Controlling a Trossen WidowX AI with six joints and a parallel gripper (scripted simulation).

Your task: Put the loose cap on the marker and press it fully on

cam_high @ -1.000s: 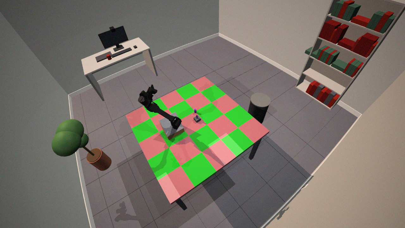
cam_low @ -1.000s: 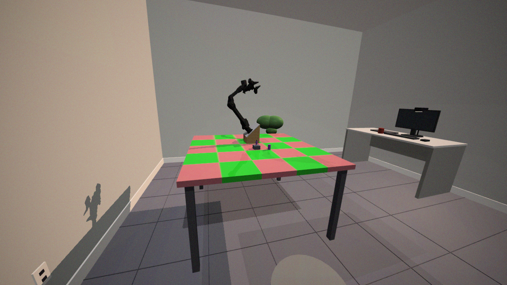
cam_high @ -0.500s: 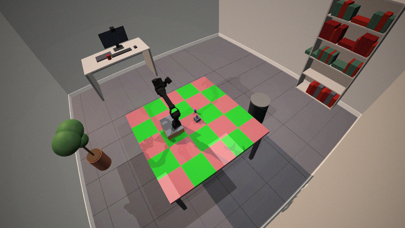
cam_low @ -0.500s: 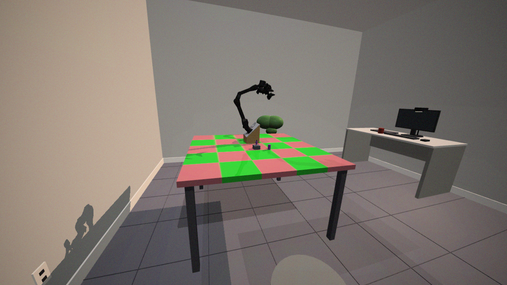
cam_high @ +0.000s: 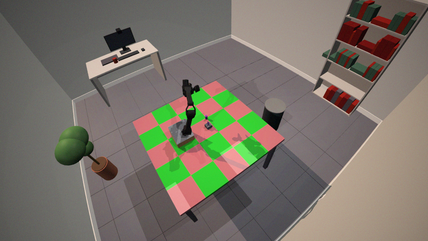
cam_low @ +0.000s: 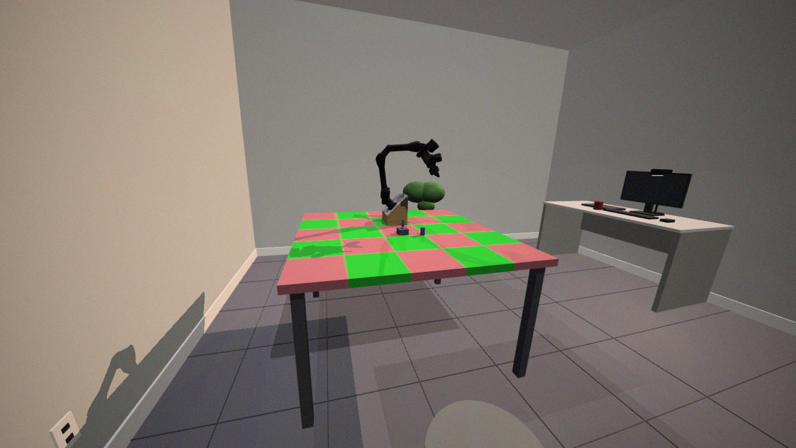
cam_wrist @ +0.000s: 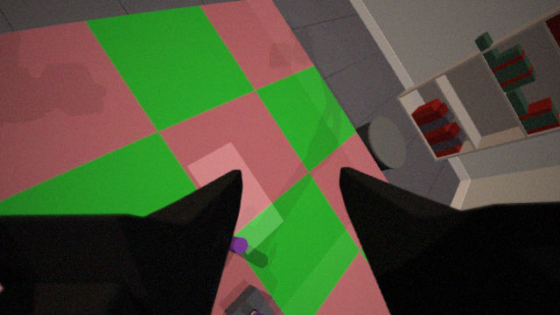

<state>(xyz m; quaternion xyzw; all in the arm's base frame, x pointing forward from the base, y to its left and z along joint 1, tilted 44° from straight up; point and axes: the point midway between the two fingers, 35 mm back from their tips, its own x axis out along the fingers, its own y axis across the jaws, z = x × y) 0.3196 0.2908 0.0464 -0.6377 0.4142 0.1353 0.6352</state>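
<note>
Now: gripper tip 20 mm short of the purple cap, 100 mm to the left of it and 350 mm above it. The rest, counted from my gripper tip: holder block: 40 mm behind, 210 mm to the right, 360 mm below.
</note>
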